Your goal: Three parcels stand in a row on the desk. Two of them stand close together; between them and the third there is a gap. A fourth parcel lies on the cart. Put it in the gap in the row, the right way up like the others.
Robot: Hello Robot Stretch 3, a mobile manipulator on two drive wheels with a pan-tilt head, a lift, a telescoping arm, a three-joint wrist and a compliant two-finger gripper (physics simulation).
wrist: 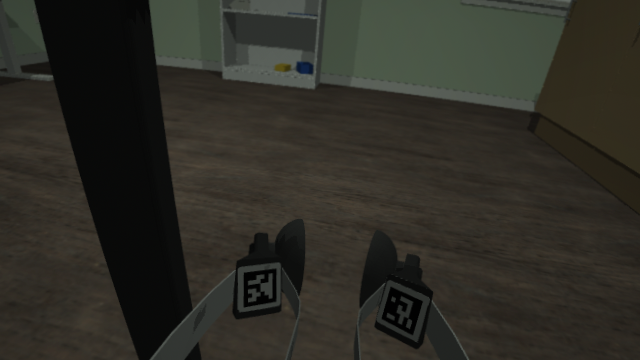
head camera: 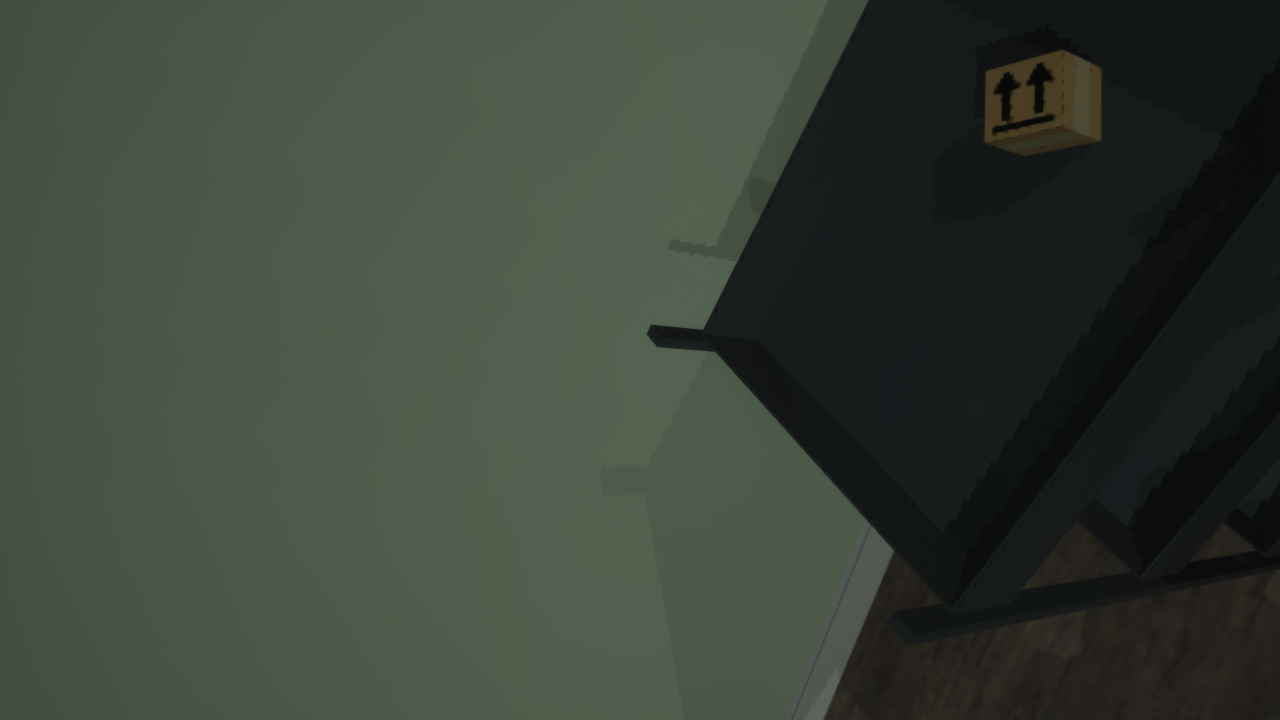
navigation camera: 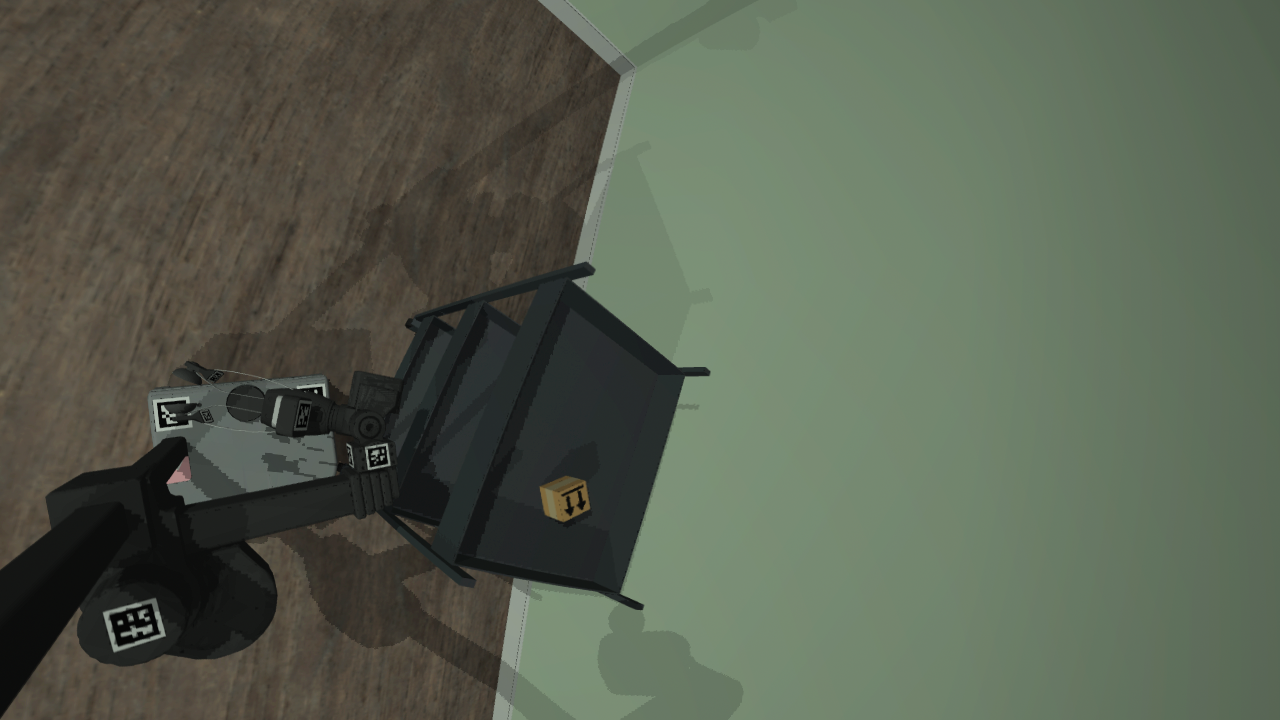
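Pixels of known places: gripper, between the fingertips: (wrist: 335, 250) (navigation camera: 169, 389); robot's base, origin of its link: (navigation camera: 246, 401).
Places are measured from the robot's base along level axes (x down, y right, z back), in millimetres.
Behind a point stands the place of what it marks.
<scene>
The fourth parcel (head camera: 1024, 102) @(x -713, y 411, z 172 mm) (navigation camera: 564, 499) @(x -713, y 393, z 167 mm), a small tan box with two black arrows and a bar on one face, lies on the top tray of the dark cart (head camera: 832, 447) @(x -699, y 562, z -79 mm) (navigation camera: 512, 407) @(x -730, y 308, z 10 mm). It lies on its side; its arrows run along the tray, not up from it. My gripper (navigation camera: 186, 392) @(x -440, y -96, z -50 mm) (wrist: 335, 250) @(x -440, y -96, z -50 mm) is open and empty. In the navigation camera view it hangs over the robot's base, beside the cart and lower than its top tray, with its fingers pointing away from the cart. The desk and the three row parcels do not show.
The cart stands close to the green wall, its lower shelves facing the robot. The arm (navigation camera: 268, 512) @(x -642, y 8, z 100 mm) reaches toward the cart's side, the wrist near the lower shelves. In the wrist view a dark post stands left, a white shelf unit (wrist: 319, 45) @(x -336, y -2659, z -475 mm) at the back and a wooden cabinet (wrist: 600, 85) @(x -408, y -1178, z -1571 mm) right.
</scene>
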